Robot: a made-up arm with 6 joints.
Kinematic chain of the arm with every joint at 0, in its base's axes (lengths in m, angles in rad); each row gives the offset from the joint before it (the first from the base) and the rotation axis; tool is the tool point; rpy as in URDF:
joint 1: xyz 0 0 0.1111 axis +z
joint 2: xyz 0 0 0 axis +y
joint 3: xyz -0.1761 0 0.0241 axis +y
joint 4: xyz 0.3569 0 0.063 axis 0.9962 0 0.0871
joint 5: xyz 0 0 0 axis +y
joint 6: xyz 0.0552 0 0.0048 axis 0.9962 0 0.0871
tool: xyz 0 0 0 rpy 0 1.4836 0
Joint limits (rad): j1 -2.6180..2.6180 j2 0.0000..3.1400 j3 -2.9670..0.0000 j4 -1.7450..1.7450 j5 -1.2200..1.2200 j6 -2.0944..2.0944
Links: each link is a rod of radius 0.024 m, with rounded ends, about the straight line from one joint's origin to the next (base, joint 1, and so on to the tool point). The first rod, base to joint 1, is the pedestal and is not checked.
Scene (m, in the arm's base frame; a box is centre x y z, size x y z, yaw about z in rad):
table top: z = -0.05
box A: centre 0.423 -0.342 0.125 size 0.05 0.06 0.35 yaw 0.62
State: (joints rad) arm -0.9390 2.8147 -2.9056 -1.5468 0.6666 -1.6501
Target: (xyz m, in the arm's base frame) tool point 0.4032 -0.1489 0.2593
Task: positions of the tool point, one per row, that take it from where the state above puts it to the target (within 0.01 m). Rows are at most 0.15 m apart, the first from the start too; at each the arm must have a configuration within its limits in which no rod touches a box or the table.
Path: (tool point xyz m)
1: 0.3185 -0.4086 0.3599
2: 0.3042 -0.3255 0.4549
3: 0.3457 -0.3043 0.4257
4: 0.3779 -0.2735 0.3908
5: 0.3991 -0.2356 0.3508
6: 0.4077 -0.1930 0.3066
7: 0.4032 -0.1489 0.2593

